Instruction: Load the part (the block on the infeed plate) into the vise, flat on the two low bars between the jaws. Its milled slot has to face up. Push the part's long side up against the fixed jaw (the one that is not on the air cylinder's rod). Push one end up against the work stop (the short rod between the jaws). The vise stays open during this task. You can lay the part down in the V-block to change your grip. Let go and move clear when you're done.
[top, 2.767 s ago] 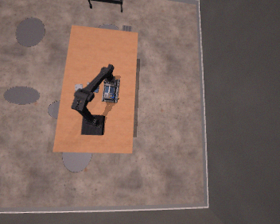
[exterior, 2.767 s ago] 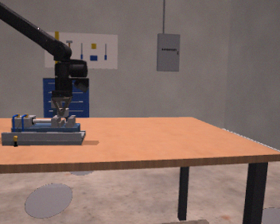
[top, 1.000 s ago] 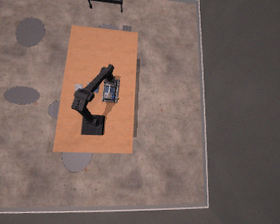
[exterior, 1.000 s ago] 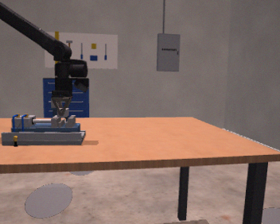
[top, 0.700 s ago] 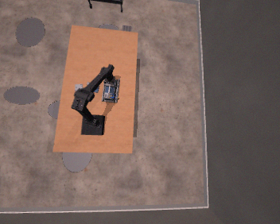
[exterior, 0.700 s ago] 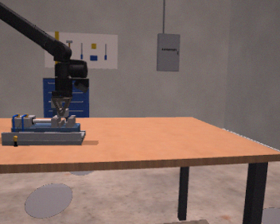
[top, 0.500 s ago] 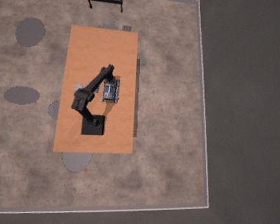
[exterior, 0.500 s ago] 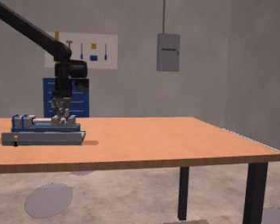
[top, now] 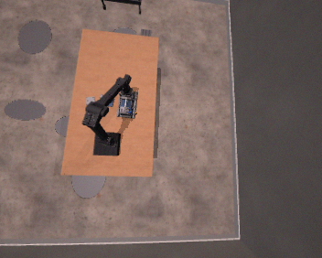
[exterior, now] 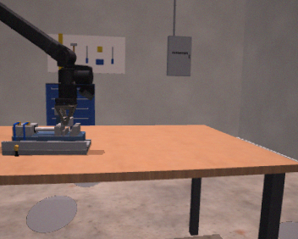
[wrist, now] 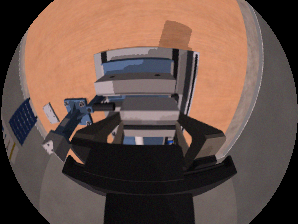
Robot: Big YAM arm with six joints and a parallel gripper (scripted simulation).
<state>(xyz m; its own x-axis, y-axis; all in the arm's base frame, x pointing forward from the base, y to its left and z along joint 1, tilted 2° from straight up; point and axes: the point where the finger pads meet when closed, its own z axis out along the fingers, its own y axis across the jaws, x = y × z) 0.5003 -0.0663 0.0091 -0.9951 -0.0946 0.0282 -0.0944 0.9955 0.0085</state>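
The vise is 70 mm behind my hand, 10 mm to the left of it and 70 mm below it. The rest, counted from my hand: grey part (10 mm above).
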